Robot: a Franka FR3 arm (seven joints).
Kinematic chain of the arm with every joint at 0, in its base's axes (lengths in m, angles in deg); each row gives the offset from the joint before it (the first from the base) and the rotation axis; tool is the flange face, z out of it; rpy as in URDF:
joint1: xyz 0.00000 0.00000 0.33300 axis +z
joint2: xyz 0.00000 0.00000 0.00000 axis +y
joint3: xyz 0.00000 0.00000 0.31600 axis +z
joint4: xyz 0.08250 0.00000 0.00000 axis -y
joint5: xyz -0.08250 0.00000 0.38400 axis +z
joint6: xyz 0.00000 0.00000 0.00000 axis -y
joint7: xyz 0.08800 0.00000 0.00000 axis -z
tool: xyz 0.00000 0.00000 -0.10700 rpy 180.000 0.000 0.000
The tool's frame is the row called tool.
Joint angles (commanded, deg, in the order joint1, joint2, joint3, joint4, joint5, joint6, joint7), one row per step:
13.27 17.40 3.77 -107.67 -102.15 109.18 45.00
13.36 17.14 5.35 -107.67 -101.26 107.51 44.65
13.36 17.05 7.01 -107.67 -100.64 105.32 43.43
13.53 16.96 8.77 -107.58 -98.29 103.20 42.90
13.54 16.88 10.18 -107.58 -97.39 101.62 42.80
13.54 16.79 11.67 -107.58 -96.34 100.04 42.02
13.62 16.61 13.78 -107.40 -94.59 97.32 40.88
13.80 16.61 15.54 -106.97 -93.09 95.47 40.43
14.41 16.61 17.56 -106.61 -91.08 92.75 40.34
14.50 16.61 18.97 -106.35 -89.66 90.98 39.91
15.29 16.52 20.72 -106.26 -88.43 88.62 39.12
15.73 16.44 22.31 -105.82 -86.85 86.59 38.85
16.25 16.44 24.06 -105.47 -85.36 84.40 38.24
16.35 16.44 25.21 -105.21 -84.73 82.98 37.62
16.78 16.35 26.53 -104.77 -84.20 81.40 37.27
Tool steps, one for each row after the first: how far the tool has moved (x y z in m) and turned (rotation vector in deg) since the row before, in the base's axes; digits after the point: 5 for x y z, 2 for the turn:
-0.00445 0.01296 0.00350 0.19 -0.22 -0.24
-0.00455 0.01167 0.00245 -0.83 0.41 -0.50
-0.00654 0.01378 0.00109 1.01 0.42 -1.19
-0.00484 0.01017 0.00139 0.28 -0.07 -0.44
-0.00546 0.01065 0.00133 0.00 0.55 -0.42
-0.00840 0.01465 0.00396 0.02 0.65 -1.07
-0.00677 0.01440 0.00338 0.62 0.26 -0.50
-0.01093 0.01873 0.00285 0.79 0.17 -0.85
-0.00679 0.00970 0.00186 0.40 0.53 -0.79
-0.01226 0.01804 0.00241 -0.21 0.75 -0.09
-0.00990 0.01374 0.00404 0.60 0.37 -0.58
-0.01172 0.01513 0.00282 0.22 0.82 -0.37
-0.00639 0.00765 0.00265 -0.17 0.54 -0.26
-0.00876 0.01180 0.00534 0.01 0.04 0.09

